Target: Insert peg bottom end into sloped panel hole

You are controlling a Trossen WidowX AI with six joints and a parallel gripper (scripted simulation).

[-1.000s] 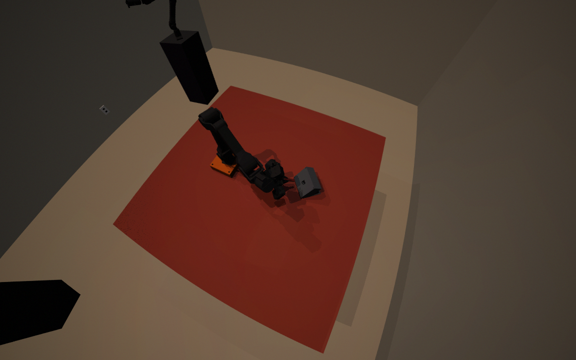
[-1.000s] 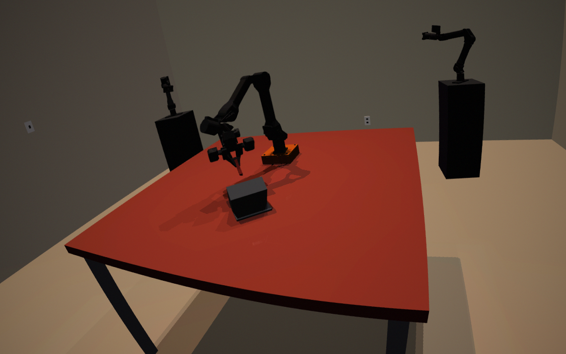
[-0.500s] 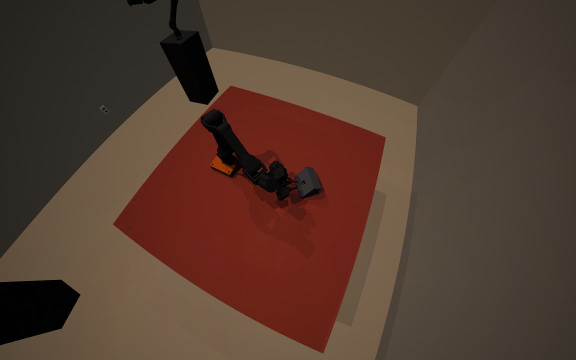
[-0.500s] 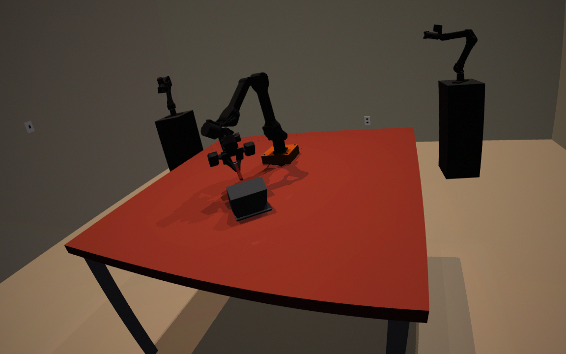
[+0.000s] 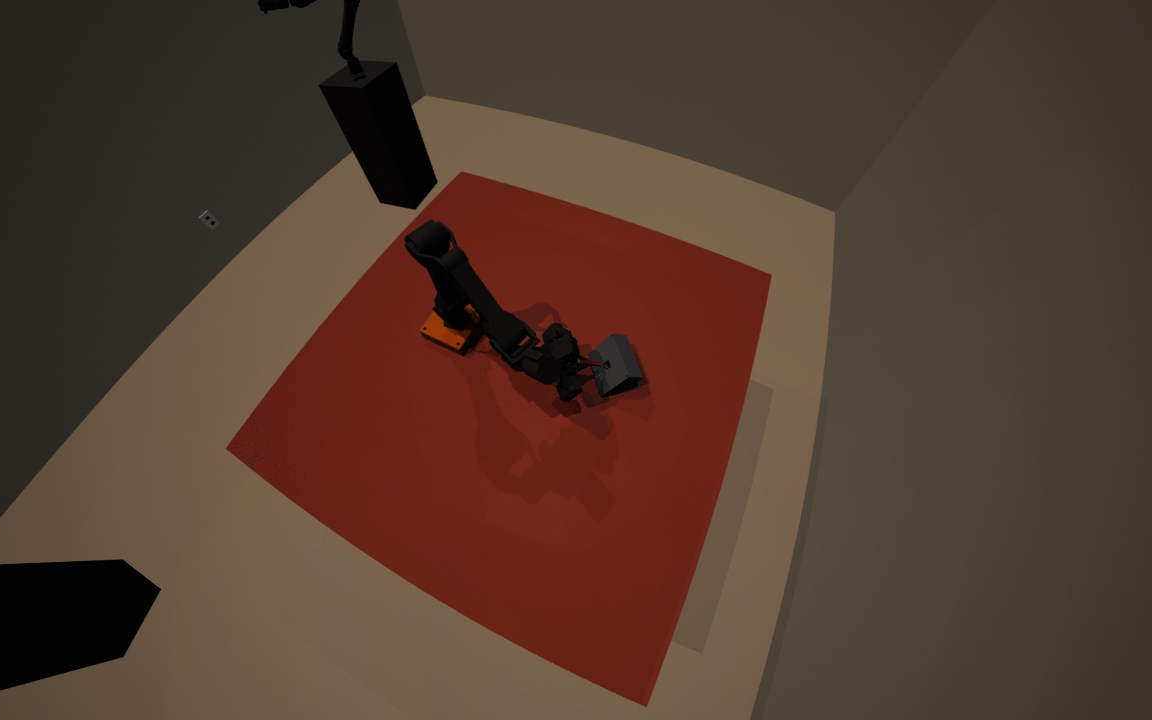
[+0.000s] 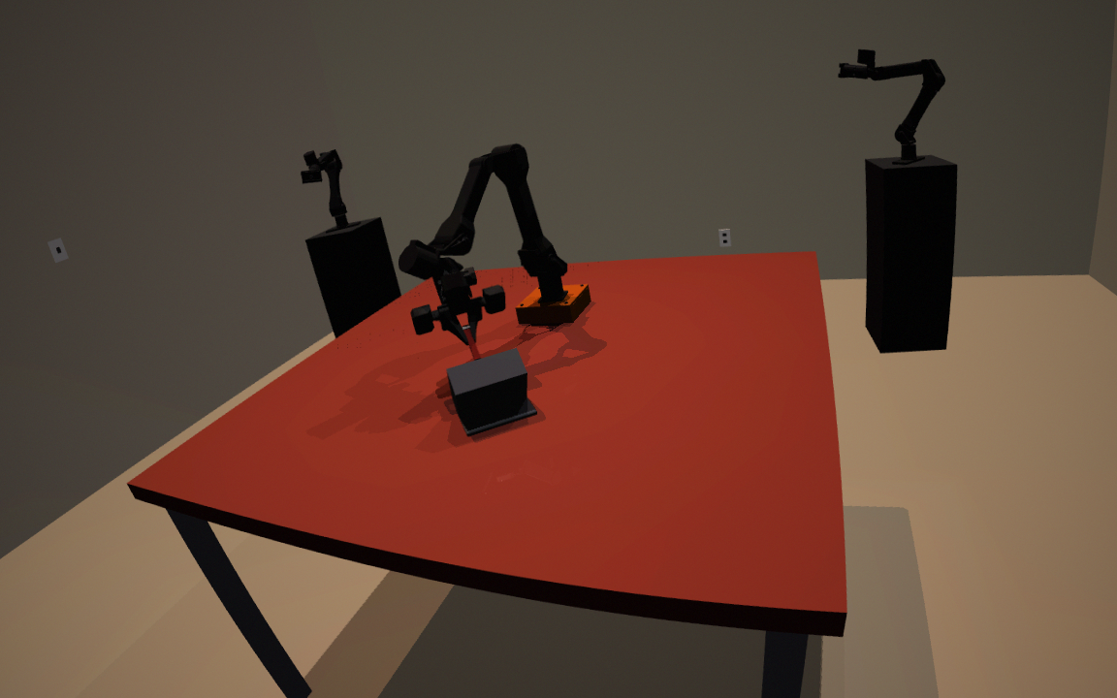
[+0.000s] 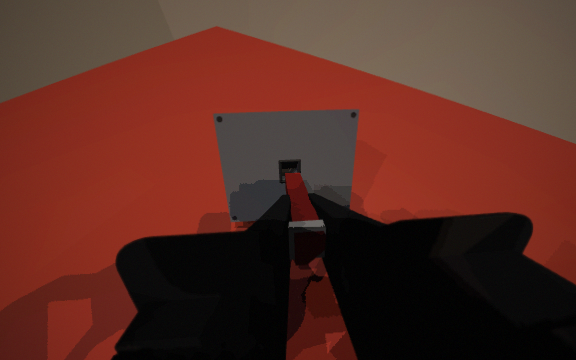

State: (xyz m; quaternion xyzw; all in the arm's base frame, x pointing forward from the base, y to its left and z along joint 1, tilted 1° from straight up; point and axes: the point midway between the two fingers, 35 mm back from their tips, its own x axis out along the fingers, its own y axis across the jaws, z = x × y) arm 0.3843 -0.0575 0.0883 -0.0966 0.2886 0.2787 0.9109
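The grey sloped panel is 60 mm below my gripper tip, 60 mm ahead of it and 40 mm to the left of it. The rest, counted from my gripper tip: square peg (10 mm to the right, 10 mm behind, 10 mm above).
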